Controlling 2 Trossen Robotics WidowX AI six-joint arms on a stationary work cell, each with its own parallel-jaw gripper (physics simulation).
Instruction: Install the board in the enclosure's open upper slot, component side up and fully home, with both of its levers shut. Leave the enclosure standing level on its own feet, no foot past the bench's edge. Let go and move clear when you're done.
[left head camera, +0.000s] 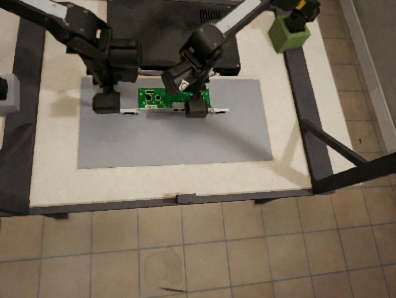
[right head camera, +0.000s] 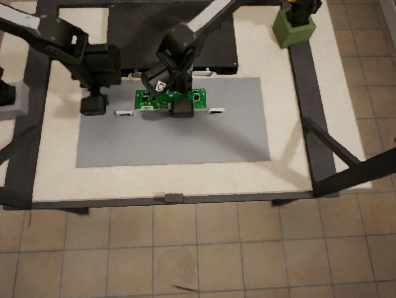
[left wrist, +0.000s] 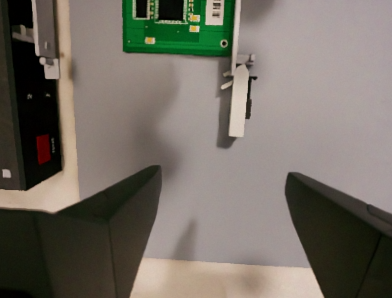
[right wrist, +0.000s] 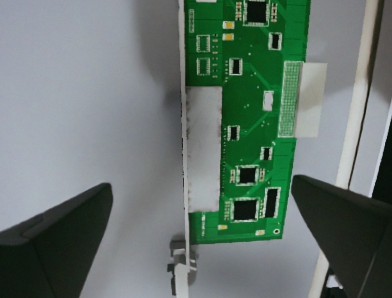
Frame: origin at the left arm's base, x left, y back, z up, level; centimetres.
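Seen in the pictures: left gripper, fingertip midpoint: (left head camera: 115, 93) (right head camera: 108, 96) (left wrist: 223, 178); right gripper, fingertip midpoint: (left head camera: 188, 99) (right head camera: 181, 100) (right wrist: 203, 187); left arm's base, link origin: (right head camera: 4, 96); right arm's base, link origin: (left head camera: 294, 25) (right head camera: 297, 18).
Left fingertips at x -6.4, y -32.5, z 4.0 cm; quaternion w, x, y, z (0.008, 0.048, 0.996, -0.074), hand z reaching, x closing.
Pixels of each thing's top centre, then the offset from my left fingertips to it. Level surfaces: height alone.
- green board, top centre: (right wrist: 247, 104) (left head camera: 175, 97) (right head camera: 170, 98) dz -7.7, dx +1.3, dy -18.0 cm
- right lever, top centre: (right wrist: 182, 285) (right head camera: 216, 109) (left head camera: 221, 109) dz -7.9, dx -4.5, dy -32.2 cm
- black enclosure, top centre: (left head camera: 174, 34) (right head camera: 171, 35) dz -4.9, dx +23.6, dy -20.9 cm
- grey mat, surface height: dz -9.7 cm
- green block, top centre: (right head camera: 297, 18) (left head camera: 294, 25) dz -1.4, dx +22.8, dy -64.2 cm
- light grey block, top centre: (right head camera: 4, 96) dz -4.0, dx +6.4, dy +32.5 cm
The green board (left head camera: 149, 103) (right head camera: 162, 102) (left wrist: 175, 42) (right wrist: 255, 100) lies component side up on the grey mat, its pale faceplate away from the enclosure. Its left lever (left head camera: 130, 111) (right head camera: 124, 113) (left wrist: 239, 105) and right lever (left head camera: 220, 110) (right head camera: 216, 110) (right wrist: 181, 282) stick outward along the faceplate line. The black enclosure (left head camera: 150, 30) (right head camera: 135, 40) (left wrist: 25, 115) stands behind; the arms partly hide its front and the upper slot. My left gripper (left head camera: 106, 102) (right head camera: 93, 105) (left wrist: 223, 178) is open, left of the left lever. My right gripper (left head camera: 196, 107) (right head camera: 182, 108) (right wrist: 203, 187) is open above the board.
The grey mat (left head camera: 175, 140) (right head camera: 170, 142) (left wrist: 325, 125) (right wrist: 75, 100) lies in front of the enclosure on the pale bench. A green block (left head camera: 286, 37) (right head camera: 290, 32) is at the back right, and a light grey block (left head camera: 12, 97) (right head camera: 19, 100) at the far left. Dark rails border the bench.
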